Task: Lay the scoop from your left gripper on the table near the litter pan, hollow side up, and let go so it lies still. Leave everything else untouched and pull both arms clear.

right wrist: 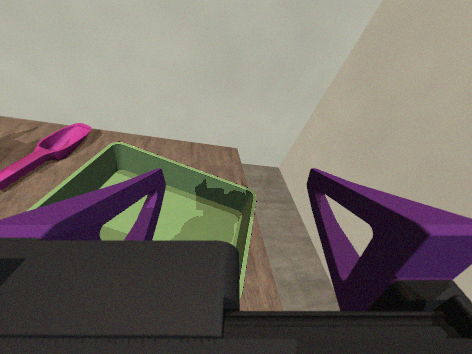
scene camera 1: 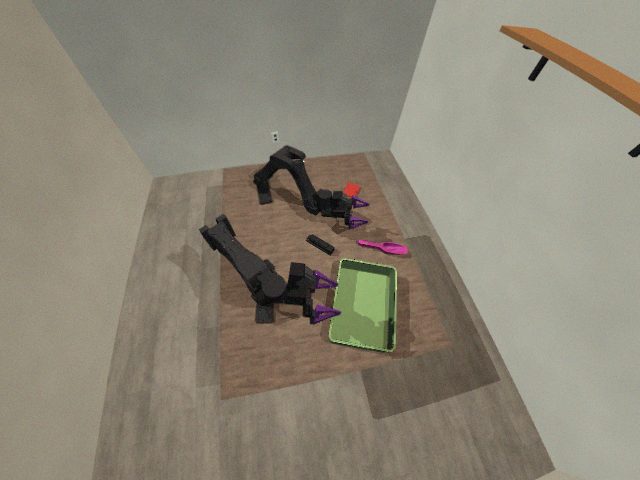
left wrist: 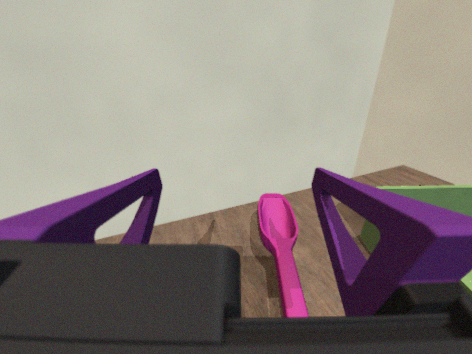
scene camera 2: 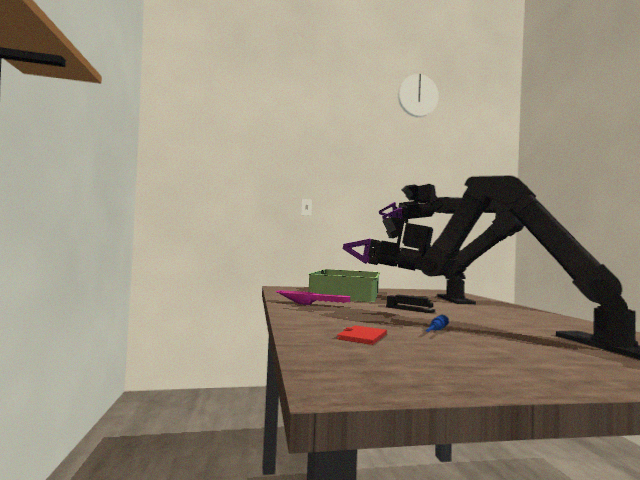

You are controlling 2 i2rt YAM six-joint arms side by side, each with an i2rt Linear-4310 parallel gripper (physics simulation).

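Where they show: left gripper, fingertip midpoint: [scene camera 1: 368, 213] [left wrist: 236, 176] [scene camera 2: 345, 246]; right gripper, fingertip midpoint: [right wrist: 236, 176] [scene camera 1: 339, 298] [scene camera 2: 380, 215]; left arm's base, link origin: [scene camera 1: 263, 190] [scene camera 2: 613, 348]; right arm's base, link origin: [scene camera 2: 455, 300].
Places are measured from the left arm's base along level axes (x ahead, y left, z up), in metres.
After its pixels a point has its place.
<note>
The magenta scoop [scene camera 1: 395, 248] @(x 0.550, y -0.548, z 0.014 m) [scene camera 2: 307, 298] @(x 0.506, y -0.511, z 0.020 m) [left wrist: 278, 220] @(x 0.541, y -0.563, z 0.013 m) [right wrist: 61, 142] @(x 0.539, y -0.538, z 0.011 m) lies on the table [scene camera 1: 268, 361] @(x -0.122, y -0.864, z 0.000 m) [scene camera 2: 465, 372] @(x 0.407, y 0.090, z 0.000 m) with its hollow side up, beside the green litter pan [scene camera 1: 394, 297] @(x 0.409, y -0.783, z 0.080 m) [scene camera 2: 341, 286] @(x 0.364, y -0.614, z 0.047 m) [left wrist: 430, 197] @(x 0.424, y -0.753, z 0.067 m) [right wrist: 142, 162] @(x 0.440, y -0.721, z 0.050 m) and apart from it. Its bowl points toward the table's far edge in the left wrist view. My left gripper [scene camera 1: 368, 212] @(x 0.420, y -0.429, z 0.181 m) [scene camera 2: 344, 248] @(x 0.420, y -0.429, z 0.181 m) [left wrist: 236, 176] @(x 0.420, y -0.429, z 0.181 m) is open and empty, raised above the table behind the scoop's handle end, not touching it. My right gripper [scene camera 1: 338, 298] @(x 0.147, y -0.792, z 0.319 m) [scene camera 2: 381, 211] @(x 0.147, y -0.792, z 0.319 m) [right wrist: 236, 176] @(x 0.147, y -0.792, z 0.319 m) is open and empty, high near the pan's arm-side edge.
A black stapler-like object [scene camera 1: 320, 244] @(x 0.202, y -0.445, z 0.038 m) [scene camera 2: 410, 302] @(x 0.213, y -0.414, z 0.024 m) lies between the arms. A red flat square [scene camera 1: 352, 189] @(x 0.486, y -0.126, z 0.009 m) [scene camera 2: 362, 334] @(x 0.489, y -0.109, z 0.009 m) and a small blue tool [scene camera 2: 438, 323] @(x 0.295, y -0.147, z 0.020 m) lie on the left arm's side. An orange-brown shelf [scene camera 1: 578, 62] [scene camera 2: 49, 38] is on the wall beyond the table.
</note>
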